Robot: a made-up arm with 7 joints.
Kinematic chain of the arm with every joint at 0, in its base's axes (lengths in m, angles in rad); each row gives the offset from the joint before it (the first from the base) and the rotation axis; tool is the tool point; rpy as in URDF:
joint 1: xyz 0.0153 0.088 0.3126 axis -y
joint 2: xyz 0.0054 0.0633 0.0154 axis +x
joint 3: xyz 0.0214 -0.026 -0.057 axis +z
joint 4: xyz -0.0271 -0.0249 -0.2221 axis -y
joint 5: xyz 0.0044 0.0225 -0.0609 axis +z
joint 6: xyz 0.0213 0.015 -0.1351 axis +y
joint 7: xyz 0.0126 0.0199 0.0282 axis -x
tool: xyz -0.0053 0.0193 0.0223 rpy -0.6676 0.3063 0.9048
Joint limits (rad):
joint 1: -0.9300..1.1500
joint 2: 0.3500..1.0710
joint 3: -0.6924..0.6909
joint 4: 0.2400..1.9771
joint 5: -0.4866..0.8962
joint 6: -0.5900..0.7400
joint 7: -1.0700..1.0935
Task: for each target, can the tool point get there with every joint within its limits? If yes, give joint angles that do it. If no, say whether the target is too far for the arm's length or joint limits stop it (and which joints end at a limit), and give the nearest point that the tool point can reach.
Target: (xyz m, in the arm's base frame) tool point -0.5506 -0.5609 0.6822
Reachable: no: too far | nearest point -0.0563 0.1158 0.1471 | short by 0.994 m
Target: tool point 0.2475 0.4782 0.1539
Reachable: yes | joints 0.6285 0.8543 -0.5648 0.5655 0.7895 -0.0987 0.7725
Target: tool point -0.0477 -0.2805 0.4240
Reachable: no: joint limits stop it (at a limit: joint 1, joint 2, joint 3, joint 4, joint 5, joint 6, joint 7) | nearest point 0.1947 0.1158 0.3308 | short by 0.474 m
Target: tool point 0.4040 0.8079 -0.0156
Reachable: no: too far | nearest point 0.2275 0.5187 0.1335 | short by 0.370 m
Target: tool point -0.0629 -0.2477 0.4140
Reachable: no: joint limits stop it (at a limit: joint 1, joint 2, joint 3, joint 4, joint 5, joint 6, joint 7) | nearest point -0.0563 0.1158 0.1471 | short by 0.451 m
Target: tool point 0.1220 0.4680 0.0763
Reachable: yes | joints 0.0497 0.7605 0.1474 0.6007 0.2838 0.0820 0.6736
